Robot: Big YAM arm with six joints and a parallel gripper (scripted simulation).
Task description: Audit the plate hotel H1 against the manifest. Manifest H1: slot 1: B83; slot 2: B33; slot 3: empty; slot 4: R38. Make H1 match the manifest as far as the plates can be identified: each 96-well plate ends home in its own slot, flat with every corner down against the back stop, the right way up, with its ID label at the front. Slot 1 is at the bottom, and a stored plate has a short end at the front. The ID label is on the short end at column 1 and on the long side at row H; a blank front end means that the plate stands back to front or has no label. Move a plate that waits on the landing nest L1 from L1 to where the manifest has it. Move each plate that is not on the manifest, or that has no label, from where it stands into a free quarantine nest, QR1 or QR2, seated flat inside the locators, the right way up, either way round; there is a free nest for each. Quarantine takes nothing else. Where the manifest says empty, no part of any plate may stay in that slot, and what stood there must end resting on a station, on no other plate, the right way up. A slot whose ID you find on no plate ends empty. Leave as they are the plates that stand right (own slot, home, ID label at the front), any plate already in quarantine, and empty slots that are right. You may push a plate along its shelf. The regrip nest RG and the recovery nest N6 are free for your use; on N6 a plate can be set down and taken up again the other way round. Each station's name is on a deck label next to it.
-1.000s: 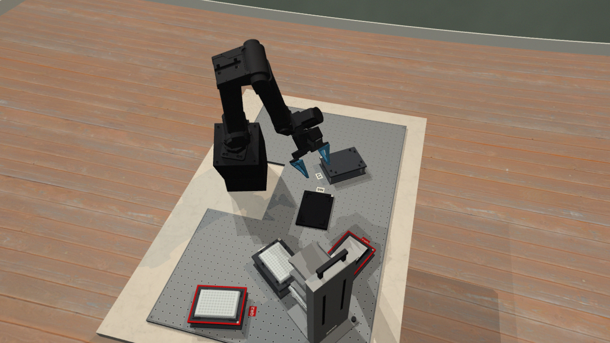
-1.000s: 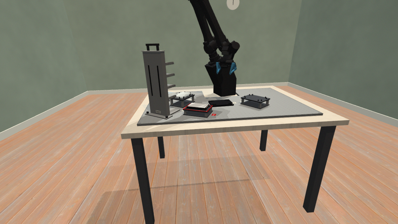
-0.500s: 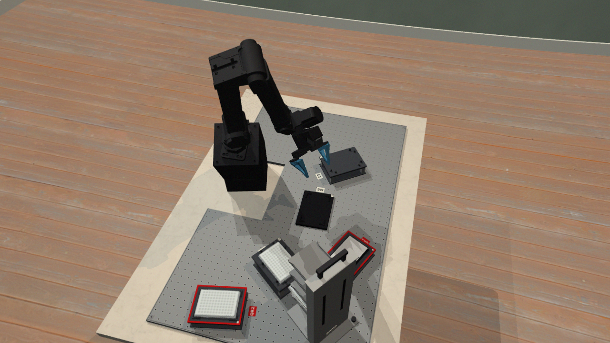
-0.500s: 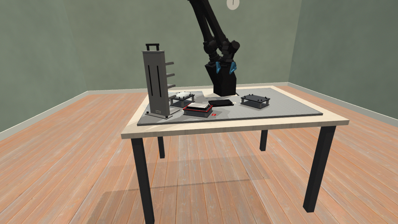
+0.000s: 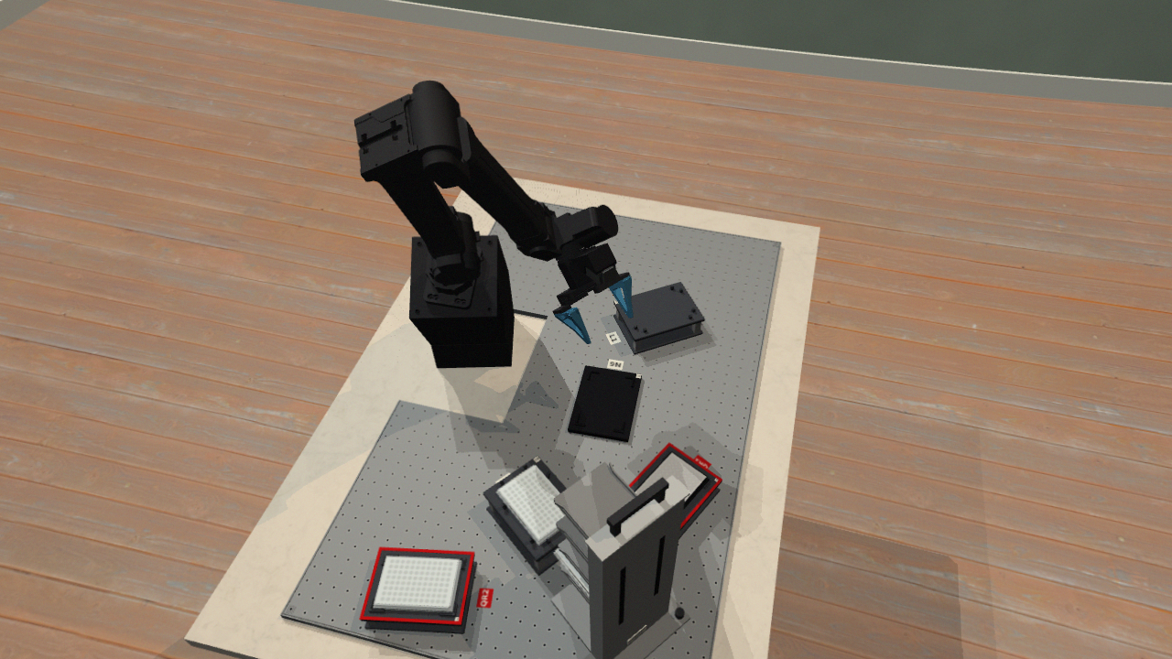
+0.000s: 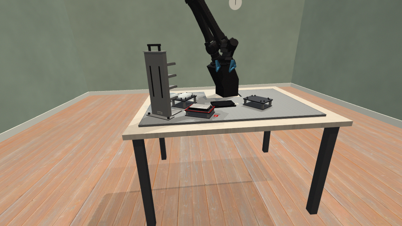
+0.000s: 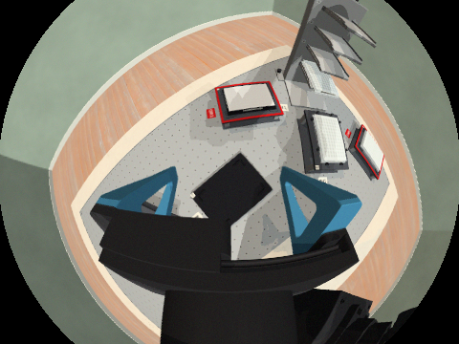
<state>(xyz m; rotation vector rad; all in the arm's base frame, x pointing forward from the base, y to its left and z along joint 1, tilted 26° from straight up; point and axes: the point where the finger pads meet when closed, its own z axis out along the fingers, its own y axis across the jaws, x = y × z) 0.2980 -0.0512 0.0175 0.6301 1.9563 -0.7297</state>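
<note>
Right now the regrip nest RG is 270 mm to the right of my hand, 190 mm below it and 90 mm behind it. Round my hand: red-edged quarantine nest QR1: 210 mm below, 190 mm to the right, 140 mm ahead; landing nest L1: 240 mm to the left, 200 mm below, 80 mm ahead; black recovery nest N6: 240 mm below, 10 mm to the left.
</note>
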